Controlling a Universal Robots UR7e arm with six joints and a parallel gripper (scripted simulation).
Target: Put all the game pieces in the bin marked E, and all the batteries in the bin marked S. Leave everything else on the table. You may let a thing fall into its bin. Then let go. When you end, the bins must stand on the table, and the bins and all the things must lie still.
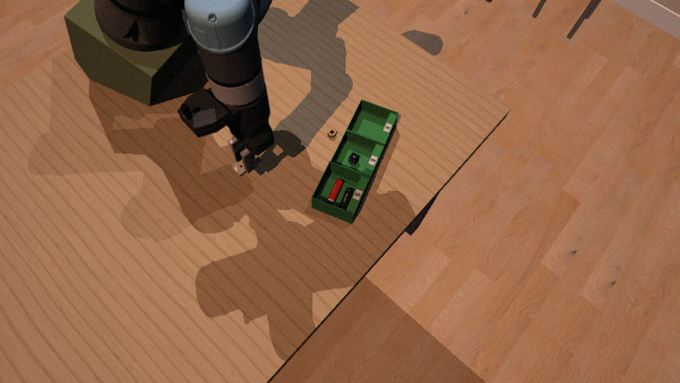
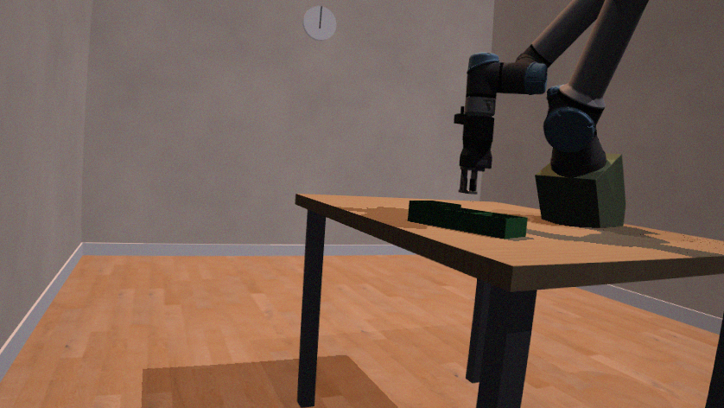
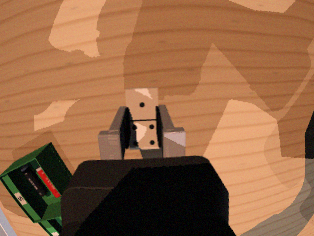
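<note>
Now: the green three-compartment bin 130 mm ahead of my hand, 170 mm to the left of it and 60 mm below it. From my hand the other things lie so: red battery 140 mm ahead, 90 mm to the left, 70 mm below; then domino 10 mm below; then black battery 170 mm ahead, 90 mm to the left, 70 mm below.
</note>
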